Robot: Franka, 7 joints.
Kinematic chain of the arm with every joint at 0, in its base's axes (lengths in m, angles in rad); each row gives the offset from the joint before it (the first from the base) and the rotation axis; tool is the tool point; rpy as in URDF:
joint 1: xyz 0 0 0.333 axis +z
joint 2: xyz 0 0 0 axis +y
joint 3: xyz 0 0 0.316 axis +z
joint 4: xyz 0.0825 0 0 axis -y
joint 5: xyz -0.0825 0 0.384 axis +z
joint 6: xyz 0 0 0 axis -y
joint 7: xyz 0.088 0 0 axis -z
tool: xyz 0 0 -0.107 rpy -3.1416 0 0
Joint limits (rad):
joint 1: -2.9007..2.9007
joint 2: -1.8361..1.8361
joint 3: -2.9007..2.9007
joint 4: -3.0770..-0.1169
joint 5: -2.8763..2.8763
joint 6: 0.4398..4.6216
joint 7: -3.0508..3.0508
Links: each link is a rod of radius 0.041 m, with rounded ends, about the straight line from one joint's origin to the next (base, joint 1, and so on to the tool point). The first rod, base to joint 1, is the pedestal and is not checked.
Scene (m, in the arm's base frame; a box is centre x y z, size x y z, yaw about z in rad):
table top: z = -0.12
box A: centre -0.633 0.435 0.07 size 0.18 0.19 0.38 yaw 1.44
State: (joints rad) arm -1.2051 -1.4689 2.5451 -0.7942 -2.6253 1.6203 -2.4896
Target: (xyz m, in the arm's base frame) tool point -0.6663 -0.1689 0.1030
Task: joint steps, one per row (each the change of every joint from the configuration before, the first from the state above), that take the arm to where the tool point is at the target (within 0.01 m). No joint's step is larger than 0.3 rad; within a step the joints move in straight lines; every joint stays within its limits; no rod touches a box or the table.
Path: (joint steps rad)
1: 0.2499 0.2747 -0.0229 -0.0440 0.1351 -0.1834 -0.1122
2: 0.2498 0.2747 -0.0229 -0.0439 0.1352 -0.1834 -0.1123
3: 0.2499 0.2747 -0.0229 -0.0440 0.1351 -0.1834 -0.1122
4: 0.2499 0.2747 -0.0229 -0.0440 0.1352 -0.1834 -0.1123
5: 0.2498 0.2747 -0.0229 -0.0440 0.1351 -0.1834 -0.1122
6: -0.0469 -0.2901 0.0783 0.1496 -0.1076 0.0659 0.1097
7: -0.0468 -0.2901 0.0784 0.1495 -0.1076 0.0659 0.1097
8: -0.0469 -0.2902 0.0783 0.1495 -0.1076 0.0658 0.1097
9: -0.0469 -0.2901 0.0784 0.1495 -0.1076 0.0659 0.1097
10: -0.0469 -0.2901 0.0783 0.1496 -0.1076 0.0659 0.1097
11: -0.0469 -0.2901 0.0784 0.1495 -0.1076 0.0659 0.1097
12: 0.2846 0.0000 -0.0921 -0.1904 -0.1406 -0.2451 -0.0485
13: 0.2846 0.0000 -0.0921 -0.1903 -0.1405 -0.2450 -0.0485

